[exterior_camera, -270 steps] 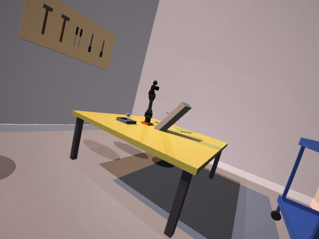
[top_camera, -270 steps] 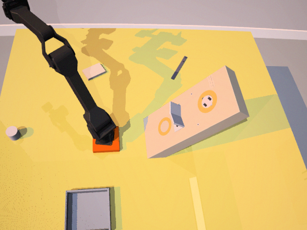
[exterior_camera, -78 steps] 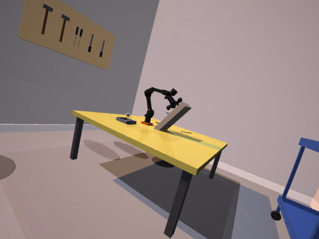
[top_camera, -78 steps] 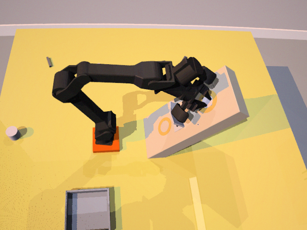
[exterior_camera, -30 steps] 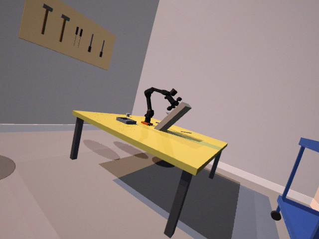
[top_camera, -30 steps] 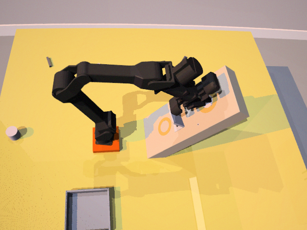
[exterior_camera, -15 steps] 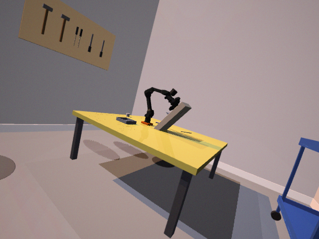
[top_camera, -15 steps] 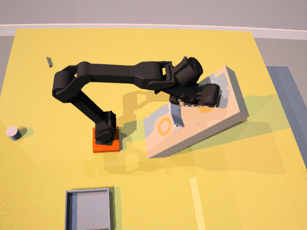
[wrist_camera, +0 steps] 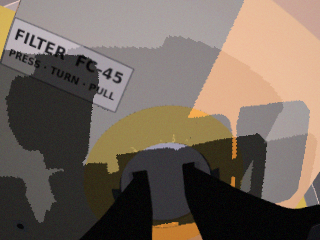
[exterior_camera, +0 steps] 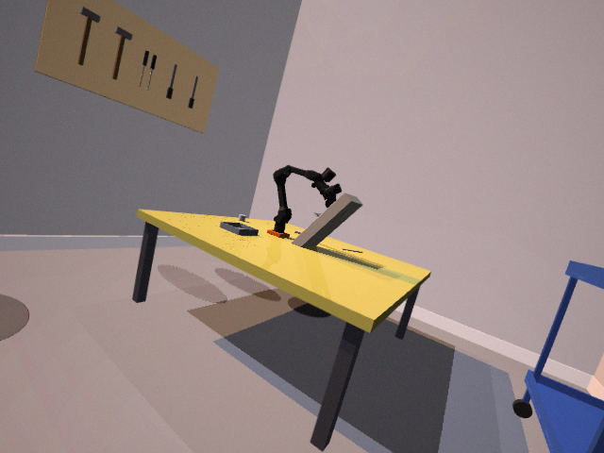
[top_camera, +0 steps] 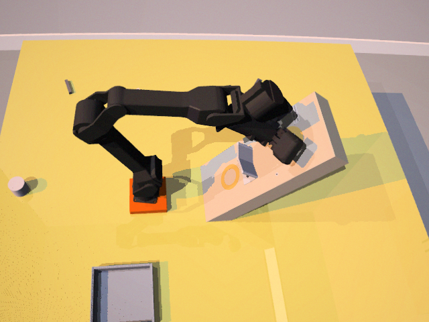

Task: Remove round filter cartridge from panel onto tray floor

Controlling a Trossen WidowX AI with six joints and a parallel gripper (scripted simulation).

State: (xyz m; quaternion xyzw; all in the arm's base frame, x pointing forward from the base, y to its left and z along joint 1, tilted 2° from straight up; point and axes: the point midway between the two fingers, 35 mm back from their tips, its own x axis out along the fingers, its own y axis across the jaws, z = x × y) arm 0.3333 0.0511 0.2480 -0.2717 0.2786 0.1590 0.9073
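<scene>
Right now the round filter cartridge is 1 cm below my gripper tip and 1 cm ahead of it. Round my gripper tip: grey flap (9 cm below, 9 cm behind, 2 cm to the right); then service panel (8 cm below, 4 cm behind, 1 cm to the right); then grey tray (37 cm behind, 34 cm to the right, 25 cm below).
</scene>
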